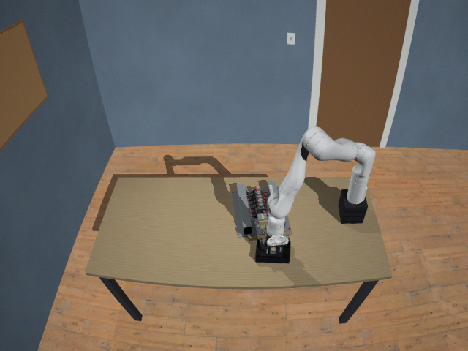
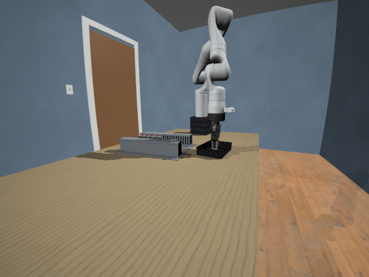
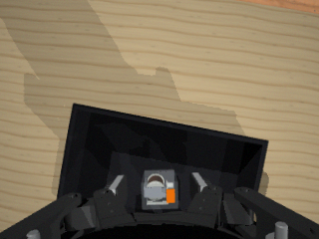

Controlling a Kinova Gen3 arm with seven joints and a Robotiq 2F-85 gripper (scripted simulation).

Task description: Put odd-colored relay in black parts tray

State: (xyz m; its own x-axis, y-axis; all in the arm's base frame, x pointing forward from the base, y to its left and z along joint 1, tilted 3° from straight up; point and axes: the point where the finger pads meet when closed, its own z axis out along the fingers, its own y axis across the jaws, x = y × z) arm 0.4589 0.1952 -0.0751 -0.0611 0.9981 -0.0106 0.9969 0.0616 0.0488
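My gripper is now 10 mm above the clear relay. From my hand the other things lie so: grey panel 40 mm ahead, 280 mm to the right, 30 mm below; then black parts tray 20 mm below.
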